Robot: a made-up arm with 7 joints. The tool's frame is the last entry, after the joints. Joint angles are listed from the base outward. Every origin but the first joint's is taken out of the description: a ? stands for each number. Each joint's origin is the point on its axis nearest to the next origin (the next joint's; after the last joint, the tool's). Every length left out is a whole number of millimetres.
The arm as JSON. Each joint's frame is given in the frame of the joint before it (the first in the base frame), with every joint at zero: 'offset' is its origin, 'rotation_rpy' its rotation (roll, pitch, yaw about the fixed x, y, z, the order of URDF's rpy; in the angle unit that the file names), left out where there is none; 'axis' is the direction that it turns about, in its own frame. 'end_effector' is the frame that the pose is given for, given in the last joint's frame.
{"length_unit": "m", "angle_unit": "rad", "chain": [
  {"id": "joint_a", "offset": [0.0, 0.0, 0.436], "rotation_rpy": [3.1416, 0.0, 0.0], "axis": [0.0, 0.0, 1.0]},
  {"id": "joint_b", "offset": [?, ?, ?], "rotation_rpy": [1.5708, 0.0, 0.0], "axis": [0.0, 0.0, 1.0]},
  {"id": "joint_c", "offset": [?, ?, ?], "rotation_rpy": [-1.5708, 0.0, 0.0], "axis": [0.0, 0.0, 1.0]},
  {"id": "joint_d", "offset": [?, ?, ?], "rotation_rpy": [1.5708, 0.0, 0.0], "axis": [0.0, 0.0, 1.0]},
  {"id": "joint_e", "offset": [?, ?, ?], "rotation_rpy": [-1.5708, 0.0, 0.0], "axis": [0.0, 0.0, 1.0]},
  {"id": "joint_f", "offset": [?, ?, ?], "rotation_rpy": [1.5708, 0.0, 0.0], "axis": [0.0, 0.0, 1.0]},
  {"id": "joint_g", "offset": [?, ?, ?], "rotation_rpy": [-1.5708, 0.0, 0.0], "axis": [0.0, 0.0, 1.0]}
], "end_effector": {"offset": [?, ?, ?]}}
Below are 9 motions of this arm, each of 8 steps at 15 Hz.
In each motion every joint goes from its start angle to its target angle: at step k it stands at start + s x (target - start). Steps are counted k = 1, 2, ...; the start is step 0. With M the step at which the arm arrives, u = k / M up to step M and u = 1 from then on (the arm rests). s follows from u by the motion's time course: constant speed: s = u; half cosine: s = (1 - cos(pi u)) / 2; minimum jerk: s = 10 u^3 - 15 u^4 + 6 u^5.
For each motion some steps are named. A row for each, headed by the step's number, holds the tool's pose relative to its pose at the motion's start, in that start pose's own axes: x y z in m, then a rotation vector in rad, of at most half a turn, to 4 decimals.
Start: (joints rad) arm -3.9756 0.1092 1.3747 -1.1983 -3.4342 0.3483 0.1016
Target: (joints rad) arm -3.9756 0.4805 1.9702 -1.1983 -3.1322 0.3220 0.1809
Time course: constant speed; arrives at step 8
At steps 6, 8:
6: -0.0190 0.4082 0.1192 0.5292 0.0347 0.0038
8: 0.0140 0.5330 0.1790 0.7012 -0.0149 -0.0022

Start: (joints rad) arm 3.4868 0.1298 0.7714 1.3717 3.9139 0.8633 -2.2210
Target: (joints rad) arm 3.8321 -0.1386 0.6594 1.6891 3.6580 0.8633 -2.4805
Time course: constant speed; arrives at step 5
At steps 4, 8:
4: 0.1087 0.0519 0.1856 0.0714 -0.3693 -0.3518
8: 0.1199 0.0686 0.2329 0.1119 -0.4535 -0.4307

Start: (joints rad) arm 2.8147 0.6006 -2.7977 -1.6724 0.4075 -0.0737 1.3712
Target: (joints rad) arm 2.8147 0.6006 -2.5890 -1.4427 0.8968 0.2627 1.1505
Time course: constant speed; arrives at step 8
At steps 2, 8:
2: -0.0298 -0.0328 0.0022 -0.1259 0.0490 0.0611
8: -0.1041 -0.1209 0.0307 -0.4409 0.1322 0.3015

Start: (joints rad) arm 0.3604 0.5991 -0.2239 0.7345 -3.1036 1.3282 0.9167
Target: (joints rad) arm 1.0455 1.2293 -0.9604 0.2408 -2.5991 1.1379 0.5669
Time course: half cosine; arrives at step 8
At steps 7, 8:
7: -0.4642 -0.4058 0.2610 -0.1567 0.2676 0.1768
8: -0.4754 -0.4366 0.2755 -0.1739 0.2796 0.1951

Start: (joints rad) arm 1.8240 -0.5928 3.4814 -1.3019 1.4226 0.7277 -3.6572
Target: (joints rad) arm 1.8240 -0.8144 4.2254 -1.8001 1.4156 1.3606 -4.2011
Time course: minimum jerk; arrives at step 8
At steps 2, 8:
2: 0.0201 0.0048 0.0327 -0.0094 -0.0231 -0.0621
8: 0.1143 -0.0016 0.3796 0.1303 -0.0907 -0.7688

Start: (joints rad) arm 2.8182 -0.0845 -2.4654 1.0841 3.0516 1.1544 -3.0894
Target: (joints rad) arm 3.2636 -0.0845 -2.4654 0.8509 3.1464 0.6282 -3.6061
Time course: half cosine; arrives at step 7
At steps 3, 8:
3: -0.0004 0.0588 -0.0324 -0.0204 -0.1128 -0.0150
8: -0.0258 0.1483 -0.0768 0.0452 -0.2869 -0.0190

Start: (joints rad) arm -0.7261 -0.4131 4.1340 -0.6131 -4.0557 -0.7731 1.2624
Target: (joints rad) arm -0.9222 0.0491 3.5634 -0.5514 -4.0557 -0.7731 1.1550
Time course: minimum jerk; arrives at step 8
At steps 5, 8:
5: 0.0156 -0.3207 0.2924 -0.4370 -0.3163 -0.3999
8: -0.0024 -0.4009 0.4292 -0.5833 -0.4721 -0.5398

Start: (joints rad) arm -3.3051 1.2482 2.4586 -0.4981 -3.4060 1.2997 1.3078
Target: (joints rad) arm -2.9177 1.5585 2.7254 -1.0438 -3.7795 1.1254 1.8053
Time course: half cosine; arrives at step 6
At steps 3, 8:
3: 0.2784 0.0067 -0.0300 -0.0845 0.0434 -0.1747
8: 0.5350 -0.0805 -0.0532 -0.1154 0.1466 -0.4052

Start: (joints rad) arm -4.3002 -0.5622 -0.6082 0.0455 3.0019 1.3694 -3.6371
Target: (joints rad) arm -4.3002 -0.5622 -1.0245 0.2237 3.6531 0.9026 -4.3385
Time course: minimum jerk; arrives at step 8
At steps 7, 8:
7: 0.0932 -0.0095 0.0974 0.2978 -0.6085 -0.6432
8: 0.0946 -0.0102 0.0992 0.3053 -0.6170 -0.6532

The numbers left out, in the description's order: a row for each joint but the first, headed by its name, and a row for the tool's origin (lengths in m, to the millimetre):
joint_b: 0.0 0.017 0.0
joint_c: 0.0 -0.594 0.0
joint_d: 0.0 0.018 0.0
joint_e: 0.0 -0.388 0.0
joint_f: 0.0 0.0 0.0
joint_g: 0.0 -0.12 0.0
tool: 0.0 0.0 0.0

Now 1 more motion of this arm.
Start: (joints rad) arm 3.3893 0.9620 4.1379 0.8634 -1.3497 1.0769 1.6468
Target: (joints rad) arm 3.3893 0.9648 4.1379 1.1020 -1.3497 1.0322 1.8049
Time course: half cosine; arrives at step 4
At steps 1, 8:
1: 0.0149 -0.0028 -0.0022 -0.0022 -0.0158 -0.0068
8: 0.1002 -0.0286 -0.0097 -0.0235 -0.1101 -0.0444

